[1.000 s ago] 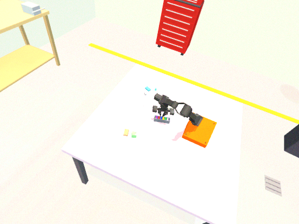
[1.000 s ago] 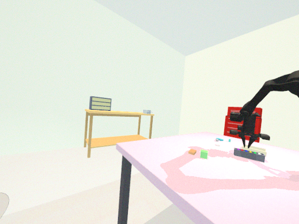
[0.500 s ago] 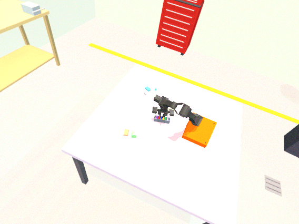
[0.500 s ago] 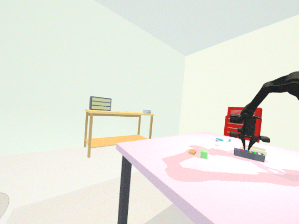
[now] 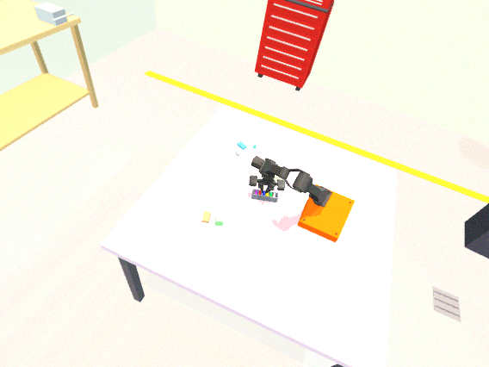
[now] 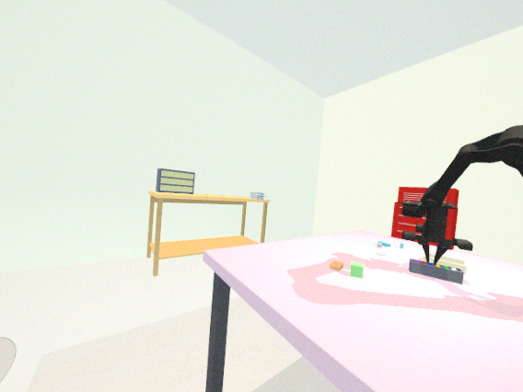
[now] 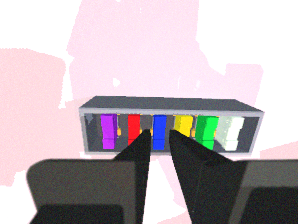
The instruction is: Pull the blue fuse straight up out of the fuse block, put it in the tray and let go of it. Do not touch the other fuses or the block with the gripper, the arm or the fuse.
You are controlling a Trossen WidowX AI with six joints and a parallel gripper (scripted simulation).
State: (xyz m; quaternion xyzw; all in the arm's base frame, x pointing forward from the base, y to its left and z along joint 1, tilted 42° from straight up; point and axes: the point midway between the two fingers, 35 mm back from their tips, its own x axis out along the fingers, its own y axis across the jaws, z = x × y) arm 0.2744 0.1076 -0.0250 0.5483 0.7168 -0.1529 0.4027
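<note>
Now: gripper tip 2 cm short of the red fuse, 1 cm to the right of it and 2 cm above it. Also, from my gripper tip: yellow fuse (2 cm behind, 1 cm to the right, 2 cm below); blue fuse (2 cm below); tray (1 cm ahead, 21 cm to the right, 4 cm below).
</note>
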